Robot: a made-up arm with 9 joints. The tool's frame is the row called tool. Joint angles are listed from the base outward.
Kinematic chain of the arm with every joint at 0, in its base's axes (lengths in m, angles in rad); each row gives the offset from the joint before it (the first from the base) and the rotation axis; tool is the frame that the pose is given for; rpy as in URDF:
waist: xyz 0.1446 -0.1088 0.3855 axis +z
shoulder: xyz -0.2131 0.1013 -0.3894 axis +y
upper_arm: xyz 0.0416 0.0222 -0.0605 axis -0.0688 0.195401 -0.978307
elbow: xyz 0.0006 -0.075 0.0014 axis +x
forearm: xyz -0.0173 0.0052 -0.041 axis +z
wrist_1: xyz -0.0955 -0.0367 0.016 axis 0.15 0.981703 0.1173
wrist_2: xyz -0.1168 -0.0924 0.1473 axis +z
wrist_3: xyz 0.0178 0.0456 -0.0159 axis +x
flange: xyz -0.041 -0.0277 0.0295 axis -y
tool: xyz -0.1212 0.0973 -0.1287 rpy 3.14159 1.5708 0
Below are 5 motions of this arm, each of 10 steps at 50 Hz.
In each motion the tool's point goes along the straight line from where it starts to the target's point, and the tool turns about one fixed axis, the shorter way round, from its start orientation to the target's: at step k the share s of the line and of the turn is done. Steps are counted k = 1, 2, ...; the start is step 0. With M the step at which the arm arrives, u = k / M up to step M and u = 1 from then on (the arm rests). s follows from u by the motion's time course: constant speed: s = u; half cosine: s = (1 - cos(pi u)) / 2; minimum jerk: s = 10 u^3 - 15 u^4 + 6 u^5.
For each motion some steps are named. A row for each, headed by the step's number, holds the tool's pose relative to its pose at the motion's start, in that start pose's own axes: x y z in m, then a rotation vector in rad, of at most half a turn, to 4 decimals.
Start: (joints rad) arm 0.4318 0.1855 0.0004 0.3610 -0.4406 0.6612 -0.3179 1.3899 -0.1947
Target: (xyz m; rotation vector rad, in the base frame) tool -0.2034 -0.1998 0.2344 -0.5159 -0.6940 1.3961
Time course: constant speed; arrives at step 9
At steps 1, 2, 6, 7, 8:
1: 0.0001 0.0066 0.0031 -0.0245 0.0047 -0.0012
2: 0.0002 0.0133 0.0062 -0.0490 0.0094 -0.0023
6: 0.0007 0.0399 0.0185 -0.1471 0.0283 -0.0070
7: 0.0008 0.0465 0.0216 -0.1717 0.0330 -0.0081
8: 0.0009 0.0532 0.0246 -0.1962 0.0377 -0.0093

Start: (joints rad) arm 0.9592 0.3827 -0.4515 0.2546 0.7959 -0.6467 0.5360 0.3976 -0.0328
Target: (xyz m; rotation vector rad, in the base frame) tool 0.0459 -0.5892 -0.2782 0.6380 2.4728 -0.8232
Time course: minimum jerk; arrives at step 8
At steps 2, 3, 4, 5, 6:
2: 0.0093 -0.0078 -0.0067 0.0273 0.0200 0.0122
3: 0.0248 -0.0207 -0.0178 0.0726 0.0532 0.0325
4: 0.0451 -0.0377 -0.0323 0.1319 0.0967 0.0591
5: 0.0653 -0.0546 -0.0468 0.1912 0.1402 0.0857
6: 0.0808 -0.0675 -0.0579 0.2365 0.1734 0.1060

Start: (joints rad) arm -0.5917 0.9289 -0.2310 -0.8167 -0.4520 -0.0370 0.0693 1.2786 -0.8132
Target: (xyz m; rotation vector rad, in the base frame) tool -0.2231 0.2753 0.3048 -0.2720 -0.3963 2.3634
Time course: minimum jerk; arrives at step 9
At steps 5, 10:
5: 0.0131 0.0184 0.0062 0.0098 -0.0570 0.0996
10: 0.0216 0.0305 0.0103 0.0162 -0.0945 0.1651

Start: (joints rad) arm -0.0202 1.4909 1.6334 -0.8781 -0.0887 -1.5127 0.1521 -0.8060 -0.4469
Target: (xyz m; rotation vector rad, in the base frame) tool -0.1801 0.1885 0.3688 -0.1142 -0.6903 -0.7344
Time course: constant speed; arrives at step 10
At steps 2, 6, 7, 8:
2: 0.0113 -0.0121 -0.0012 0.0058 0.0308 -0.0382
6: 0.0338 -0.0363 -0.0036 0.0175 0.0923 -0.1146
7: 0.0394 -0.0424 -0.0042 0.0204 0.1076 -0.1337
8: 0.0451 -0.0485 -0.0048 0.0234 0.1230 -0.1527

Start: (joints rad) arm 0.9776 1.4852 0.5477 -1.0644 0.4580 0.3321 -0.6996 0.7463 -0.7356
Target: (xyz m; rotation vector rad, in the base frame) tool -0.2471 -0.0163 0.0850 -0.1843 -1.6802 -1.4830
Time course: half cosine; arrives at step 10
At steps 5, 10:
5: 0.0097 -0.0295 0.0012 0.1150 0.0034 0.0039
10: 0.0194 -0.0589 0.0025 0.2300 0.0067 0.0077

